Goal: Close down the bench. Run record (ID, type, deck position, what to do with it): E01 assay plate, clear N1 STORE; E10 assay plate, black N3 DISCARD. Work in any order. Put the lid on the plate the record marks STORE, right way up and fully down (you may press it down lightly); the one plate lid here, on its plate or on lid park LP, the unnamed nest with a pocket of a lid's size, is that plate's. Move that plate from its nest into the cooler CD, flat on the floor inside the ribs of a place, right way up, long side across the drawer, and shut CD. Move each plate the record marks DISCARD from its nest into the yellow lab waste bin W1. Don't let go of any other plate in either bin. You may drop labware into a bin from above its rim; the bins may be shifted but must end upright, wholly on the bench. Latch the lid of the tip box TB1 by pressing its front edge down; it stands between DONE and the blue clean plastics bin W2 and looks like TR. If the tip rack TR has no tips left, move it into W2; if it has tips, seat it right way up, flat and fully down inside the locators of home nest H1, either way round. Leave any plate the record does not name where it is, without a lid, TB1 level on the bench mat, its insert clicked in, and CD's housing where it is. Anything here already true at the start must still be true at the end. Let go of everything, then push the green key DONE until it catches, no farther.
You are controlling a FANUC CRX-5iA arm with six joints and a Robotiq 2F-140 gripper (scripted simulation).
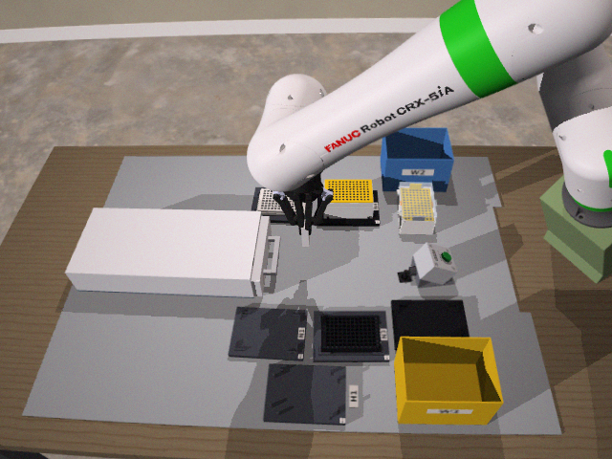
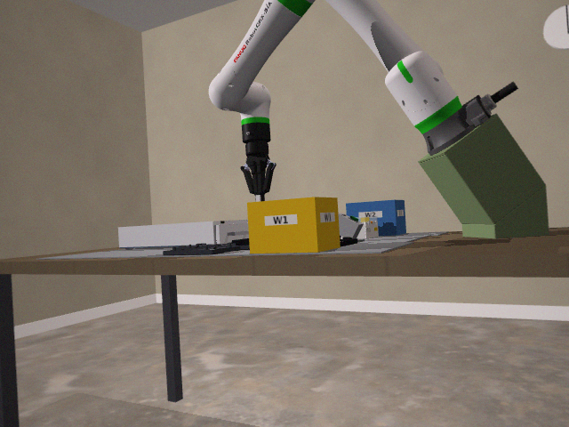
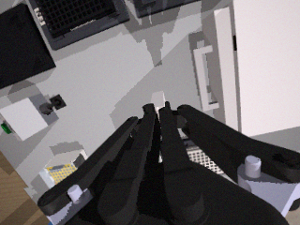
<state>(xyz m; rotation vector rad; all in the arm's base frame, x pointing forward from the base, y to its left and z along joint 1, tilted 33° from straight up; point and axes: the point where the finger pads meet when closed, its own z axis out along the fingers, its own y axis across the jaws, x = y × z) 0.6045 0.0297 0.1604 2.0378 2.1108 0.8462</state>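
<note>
Right now my hand is 13 cm past the black plate, 18 cm to the right of it and 11 cm above it. The rest, counted from my hand: pale plate: 10 cm ahead, 18 cm to the right, 11 cm below; then tip rack TR: 8 cm behind, 21 cm to the right, 7 cm below; then nest N1: 5 cm ahead, 20 cm to the left, 12 cm below.
</note>
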